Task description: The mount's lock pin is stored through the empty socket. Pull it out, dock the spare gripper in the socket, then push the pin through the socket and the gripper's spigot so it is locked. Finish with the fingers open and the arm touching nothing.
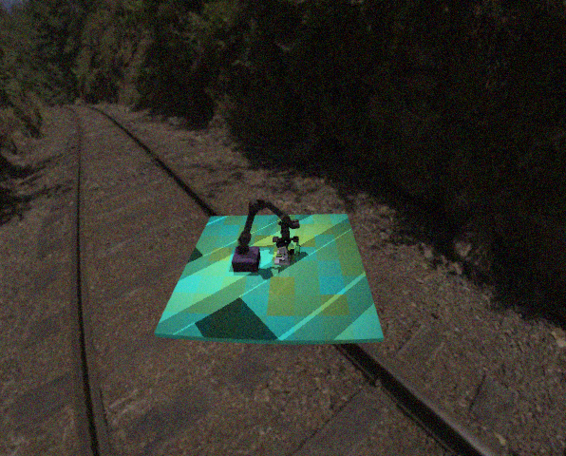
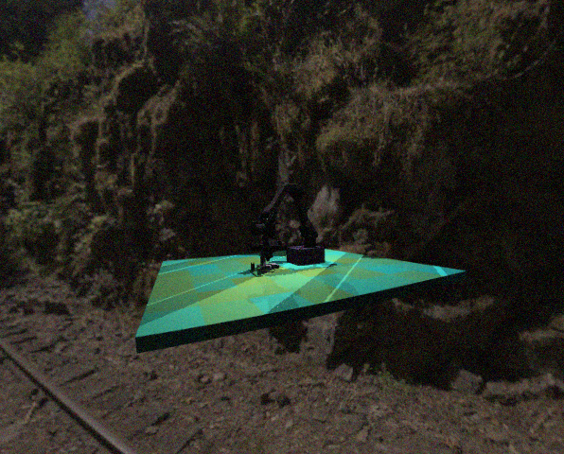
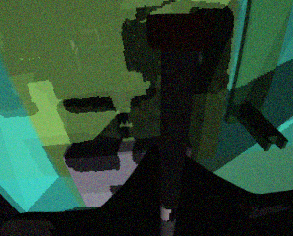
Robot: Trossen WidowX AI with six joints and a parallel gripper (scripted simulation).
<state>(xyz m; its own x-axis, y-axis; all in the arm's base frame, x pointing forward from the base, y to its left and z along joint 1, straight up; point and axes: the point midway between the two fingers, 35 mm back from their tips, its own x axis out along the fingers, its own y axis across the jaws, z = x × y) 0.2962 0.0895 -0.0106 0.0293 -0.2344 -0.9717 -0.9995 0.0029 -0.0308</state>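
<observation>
The mount lies 1 cm behind my gripper tip and 7 cm to the right of it. Round my gripper tip: spare gripper (2 cm behind, 7 cm to the right, 8 cm above).
</observation>
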